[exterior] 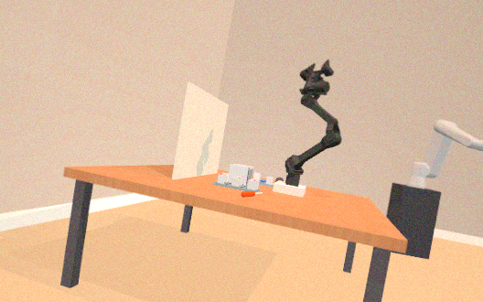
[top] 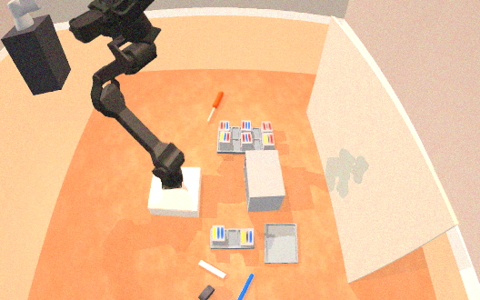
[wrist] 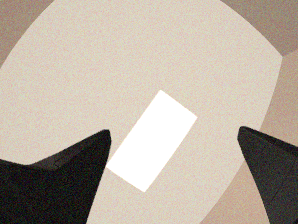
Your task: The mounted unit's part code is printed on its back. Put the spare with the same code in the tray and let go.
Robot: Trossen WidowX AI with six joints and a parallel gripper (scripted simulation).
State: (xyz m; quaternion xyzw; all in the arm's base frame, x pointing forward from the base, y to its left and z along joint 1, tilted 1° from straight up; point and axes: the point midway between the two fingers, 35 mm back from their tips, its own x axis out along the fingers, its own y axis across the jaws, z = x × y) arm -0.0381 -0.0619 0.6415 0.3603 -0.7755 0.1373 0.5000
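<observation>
Right now my gripper tip is 210 mm short of the grey rack, 140 mm to the left of it and 710 mm above it. Also, from my gripper tip: tall white panel 560 mm ahead, 490 mm below; white bar 130 mm ahead, 220 mm to the right, 710 mm below; mounted unit 330 mm ahead, 30 mm to the left, 670 mm below.
</observation>
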